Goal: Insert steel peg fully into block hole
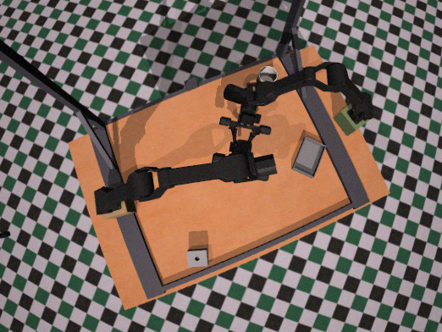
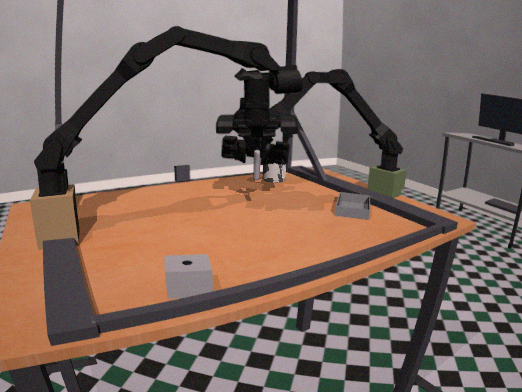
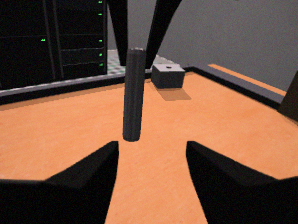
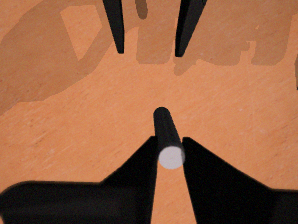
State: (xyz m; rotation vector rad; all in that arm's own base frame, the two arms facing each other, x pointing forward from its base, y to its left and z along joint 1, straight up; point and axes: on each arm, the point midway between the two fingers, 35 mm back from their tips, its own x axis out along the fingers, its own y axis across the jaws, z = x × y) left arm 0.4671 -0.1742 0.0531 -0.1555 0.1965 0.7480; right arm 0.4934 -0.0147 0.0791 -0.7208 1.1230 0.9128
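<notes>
Now: right hand 27 cm to the left of the grey block, 26 cm short of it and 16 cm above it. Also, from my right hand: grey tray (30 cm to the left, 19 cm below, 4 cm ahead).
</notes>
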